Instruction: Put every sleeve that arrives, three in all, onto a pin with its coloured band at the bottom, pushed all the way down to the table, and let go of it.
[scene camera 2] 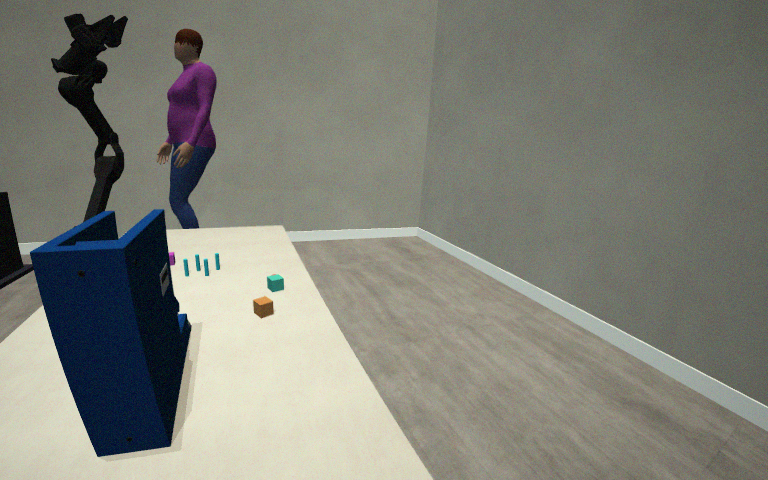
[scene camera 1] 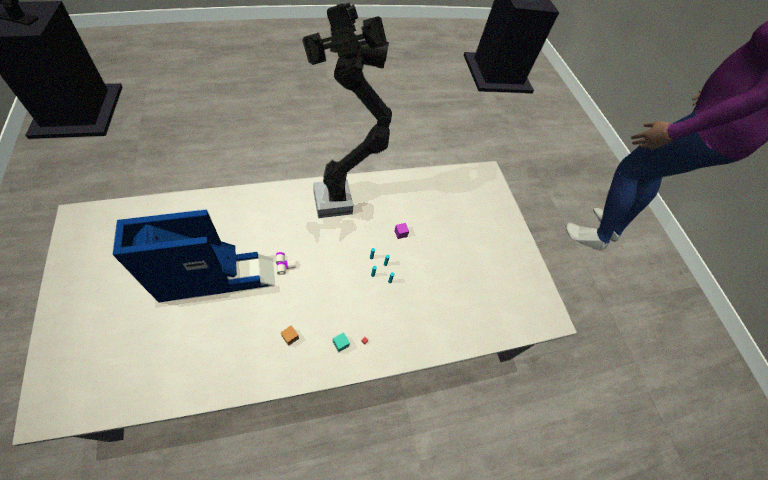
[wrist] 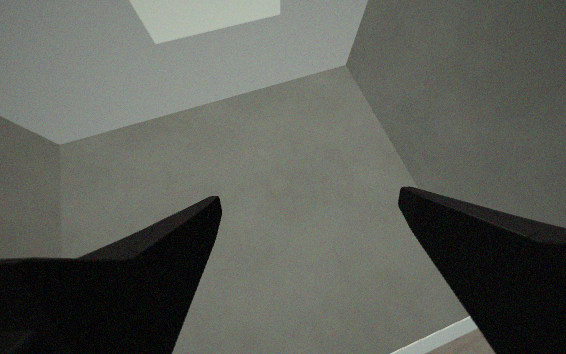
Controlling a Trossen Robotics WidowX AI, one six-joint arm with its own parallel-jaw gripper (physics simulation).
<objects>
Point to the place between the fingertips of the gripper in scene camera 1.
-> At 341,35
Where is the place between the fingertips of the gripper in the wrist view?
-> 308,200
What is the gripper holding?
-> Nothing.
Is the gripper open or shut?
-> Open.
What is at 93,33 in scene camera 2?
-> The gripper.
</objects>
